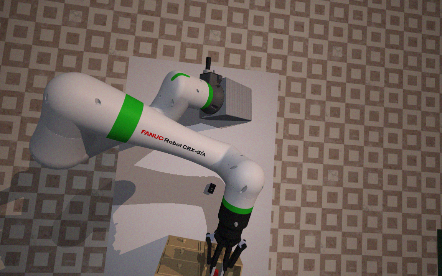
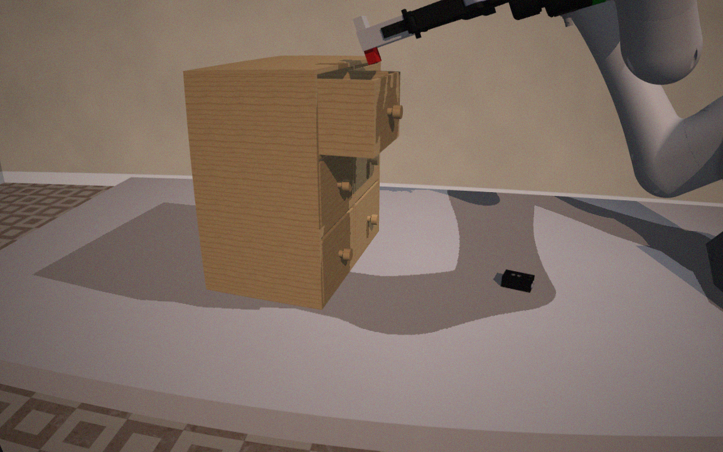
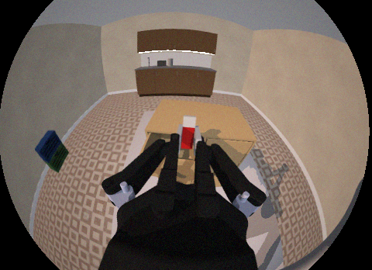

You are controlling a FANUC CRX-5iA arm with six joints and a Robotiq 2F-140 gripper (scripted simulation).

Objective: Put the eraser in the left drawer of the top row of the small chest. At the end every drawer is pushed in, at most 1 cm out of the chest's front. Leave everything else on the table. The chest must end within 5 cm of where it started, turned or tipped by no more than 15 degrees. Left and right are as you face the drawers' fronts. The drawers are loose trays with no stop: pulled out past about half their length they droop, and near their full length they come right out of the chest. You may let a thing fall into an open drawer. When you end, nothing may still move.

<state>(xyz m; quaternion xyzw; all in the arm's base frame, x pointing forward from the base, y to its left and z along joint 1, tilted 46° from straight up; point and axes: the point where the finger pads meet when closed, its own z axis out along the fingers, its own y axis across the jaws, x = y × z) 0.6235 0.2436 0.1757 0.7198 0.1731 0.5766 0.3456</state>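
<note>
Right now my hand is 3 cm short of the eraser. The rest, counted from my hand: small black block 22 cm behind, 1 cm to the right, 36 cm below.
</note>
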